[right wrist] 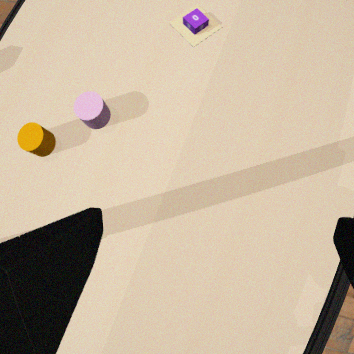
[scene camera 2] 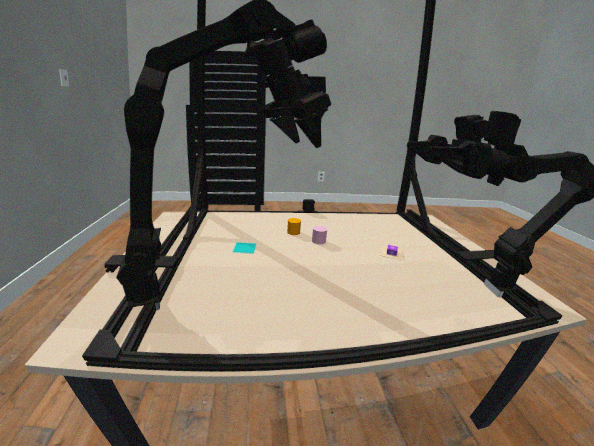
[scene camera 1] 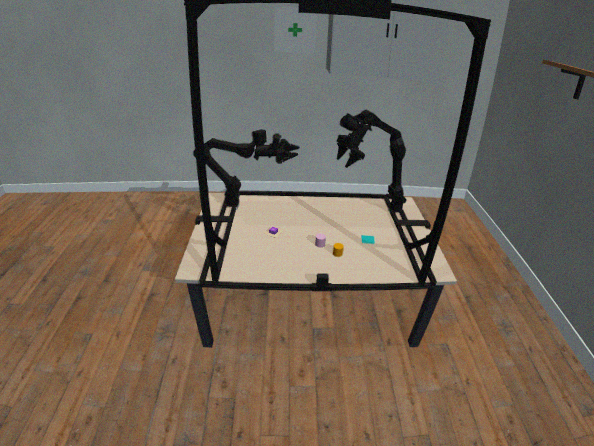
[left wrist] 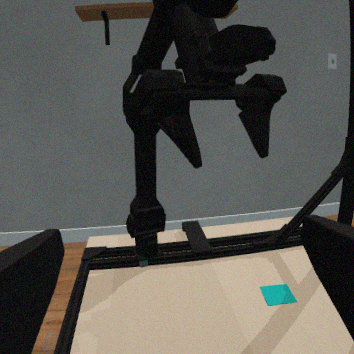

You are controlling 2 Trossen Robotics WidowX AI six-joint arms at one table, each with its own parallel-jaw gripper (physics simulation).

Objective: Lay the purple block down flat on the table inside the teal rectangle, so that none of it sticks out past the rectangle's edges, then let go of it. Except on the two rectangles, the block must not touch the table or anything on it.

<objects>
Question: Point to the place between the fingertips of my left gripper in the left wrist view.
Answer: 183, 235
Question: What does the pink cylinder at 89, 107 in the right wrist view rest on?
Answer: The table.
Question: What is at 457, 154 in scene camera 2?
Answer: My left gripper.
</objects>
